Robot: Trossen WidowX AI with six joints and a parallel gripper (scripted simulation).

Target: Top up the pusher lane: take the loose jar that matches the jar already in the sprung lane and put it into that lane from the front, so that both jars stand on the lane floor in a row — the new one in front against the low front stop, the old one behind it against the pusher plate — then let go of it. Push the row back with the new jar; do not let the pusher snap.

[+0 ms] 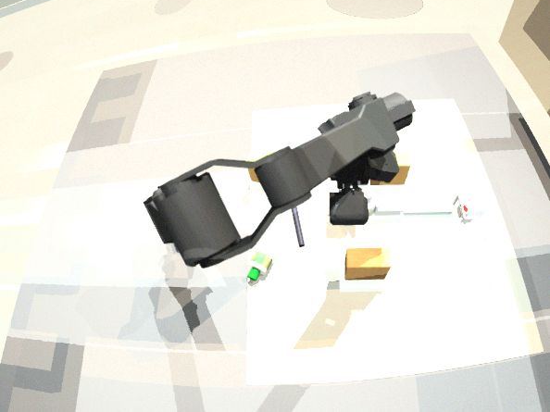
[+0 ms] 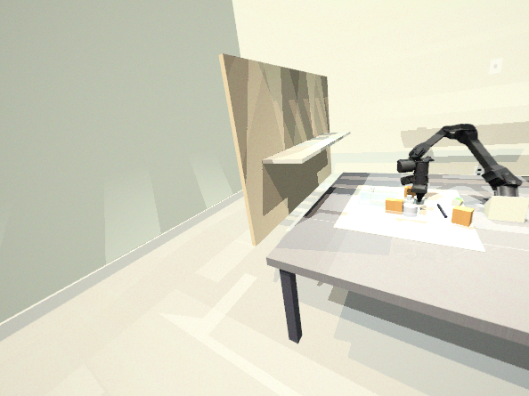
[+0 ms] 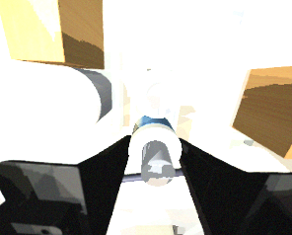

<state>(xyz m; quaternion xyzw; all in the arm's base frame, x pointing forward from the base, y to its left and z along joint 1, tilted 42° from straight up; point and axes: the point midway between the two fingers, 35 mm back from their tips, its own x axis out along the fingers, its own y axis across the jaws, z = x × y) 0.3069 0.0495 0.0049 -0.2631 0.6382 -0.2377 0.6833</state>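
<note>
The dark rod is 90 mm behind my gripper tip, 50 mm below it and 10 mm to the right of it. The rest, counted from my gripper tip: red mark (230 mm ahead, 40 mm to the right, 20 mm above); then shelf (530 mm ahead, 310 mm above, 40 mm to the left).
</note>
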